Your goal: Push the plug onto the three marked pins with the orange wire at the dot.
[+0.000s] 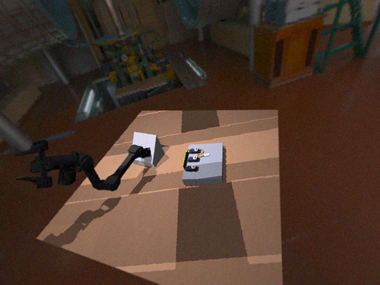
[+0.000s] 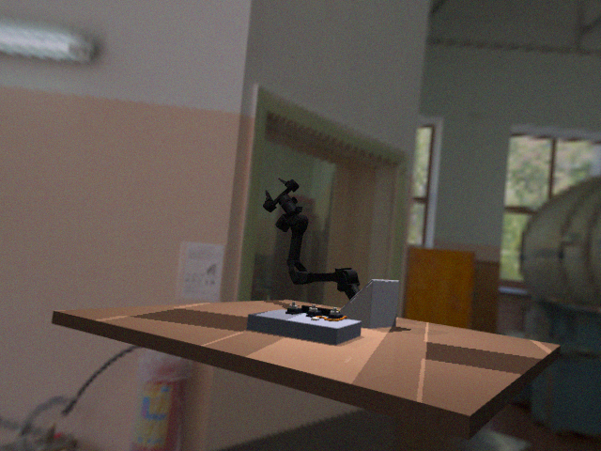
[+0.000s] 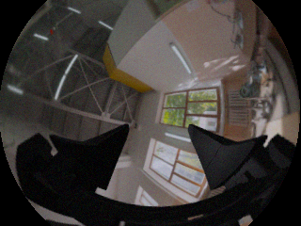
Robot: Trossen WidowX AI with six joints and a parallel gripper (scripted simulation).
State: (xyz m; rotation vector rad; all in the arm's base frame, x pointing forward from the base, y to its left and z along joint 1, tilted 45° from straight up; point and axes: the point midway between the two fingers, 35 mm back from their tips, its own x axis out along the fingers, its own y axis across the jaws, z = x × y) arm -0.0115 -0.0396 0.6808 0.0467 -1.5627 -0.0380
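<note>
Right now the grey printed holder is 56 cm ahead of my gripper tip, 55 cm below it and 51 cm to the left of it. The rest, counted from my gripper tip: yellow band (56 cm to the left, 50 cm below, 40 cm ahead).
</note>
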